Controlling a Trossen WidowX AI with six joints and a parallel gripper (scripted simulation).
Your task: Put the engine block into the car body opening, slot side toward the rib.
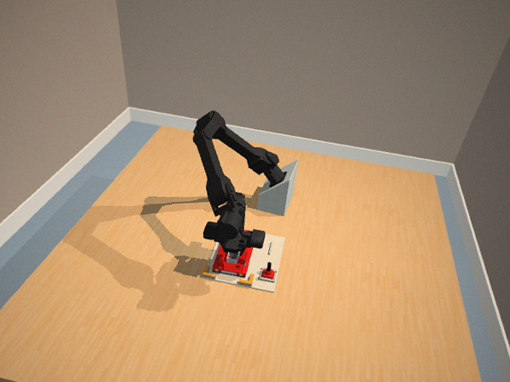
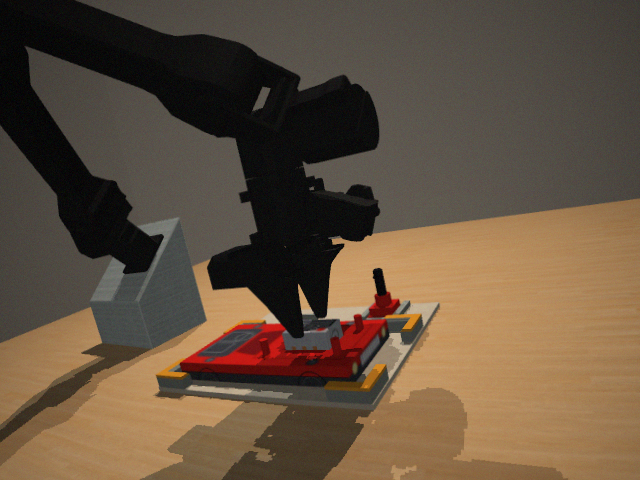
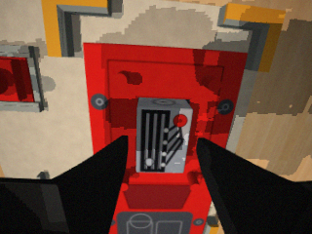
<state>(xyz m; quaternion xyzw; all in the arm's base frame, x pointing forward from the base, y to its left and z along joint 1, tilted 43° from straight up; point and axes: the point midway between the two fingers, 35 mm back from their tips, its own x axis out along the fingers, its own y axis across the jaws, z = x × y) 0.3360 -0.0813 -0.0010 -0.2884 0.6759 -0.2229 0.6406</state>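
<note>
Right now my gripper tip is 20 mm above the grey engine block. From my gripper tip the other things lie so: pale base plate (30 mm behind, 20 mm to the left, 30 mm below).
</note>
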